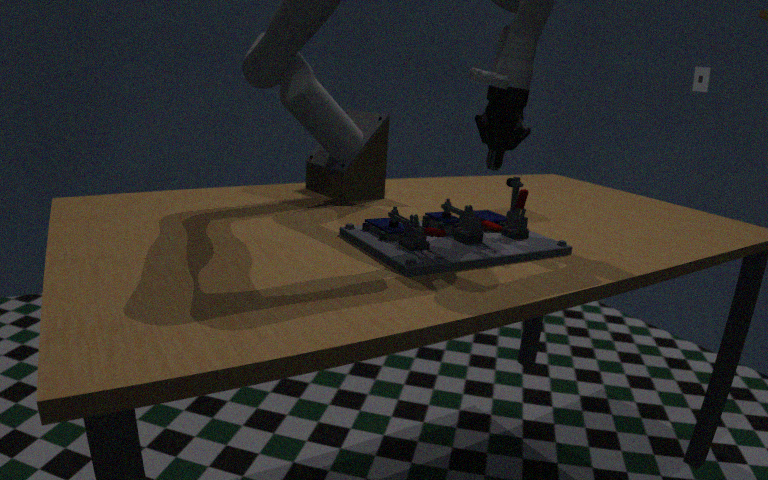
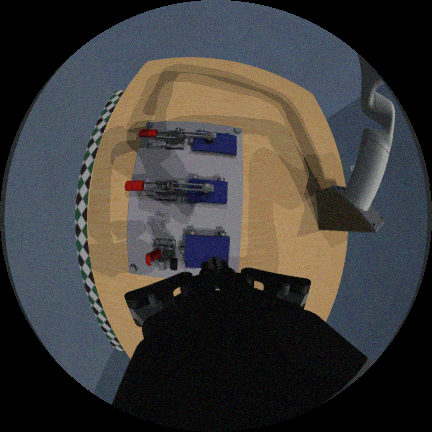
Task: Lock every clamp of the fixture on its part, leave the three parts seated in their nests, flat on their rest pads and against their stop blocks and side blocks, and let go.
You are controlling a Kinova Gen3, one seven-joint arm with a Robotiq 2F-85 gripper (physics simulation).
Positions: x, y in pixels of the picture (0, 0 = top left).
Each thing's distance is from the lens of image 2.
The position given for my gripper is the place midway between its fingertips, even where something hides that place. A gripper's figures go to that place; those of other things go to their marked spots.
my gripper (image 2: 213, 264): 0.17 m
blue part (image 2: 197, 247): 0.25 m
blue part (image 2: 219, 195): 0.25 m
blue part (image 2: 225, 144): 0.30 m
